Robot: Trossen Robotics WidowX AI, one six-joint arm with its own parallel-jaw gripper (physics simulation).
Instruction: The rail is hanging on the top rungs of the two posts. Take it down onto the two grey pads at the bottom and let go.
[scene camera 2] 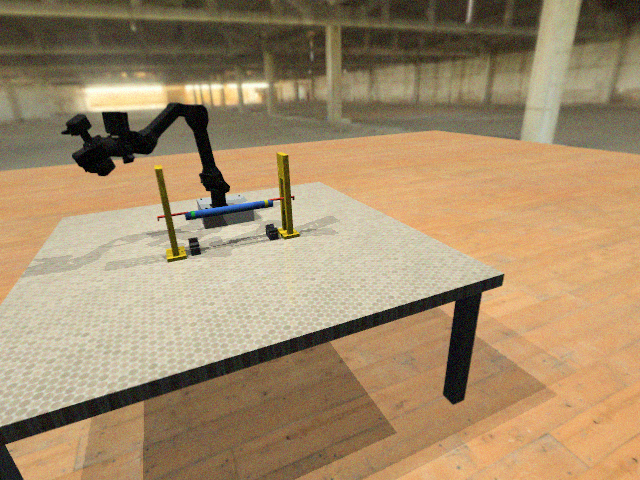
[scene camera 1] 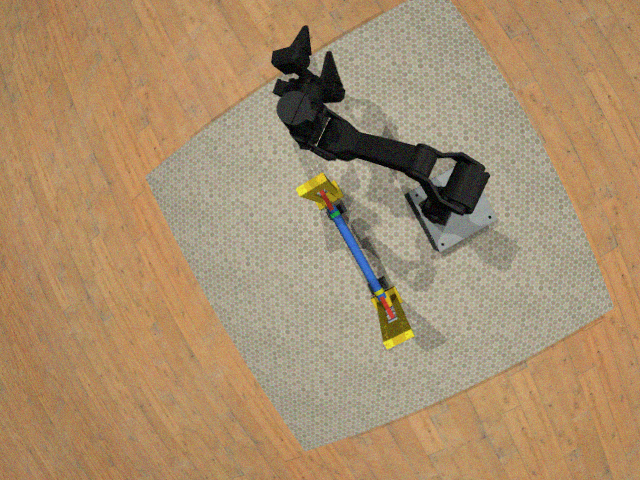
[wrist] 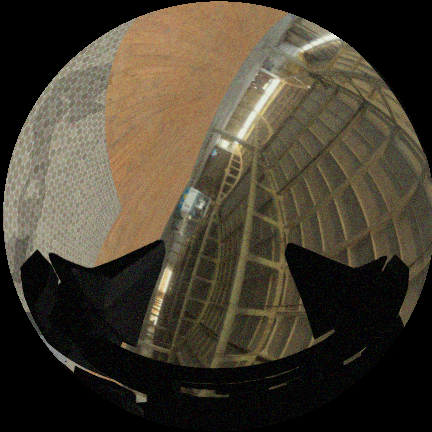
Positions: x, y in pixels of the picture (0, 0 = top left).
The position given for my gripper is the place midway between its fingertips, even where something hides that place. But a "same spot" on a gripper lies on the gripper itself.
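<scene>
I can find my gripper in scene camera 2 (70, 145), and it is visible in scene camera 1 and in the wrist view as well. On my gripper, (scene camera 1: 329, 75) and (wrist: 129, 312) are the same spot.
</scene>
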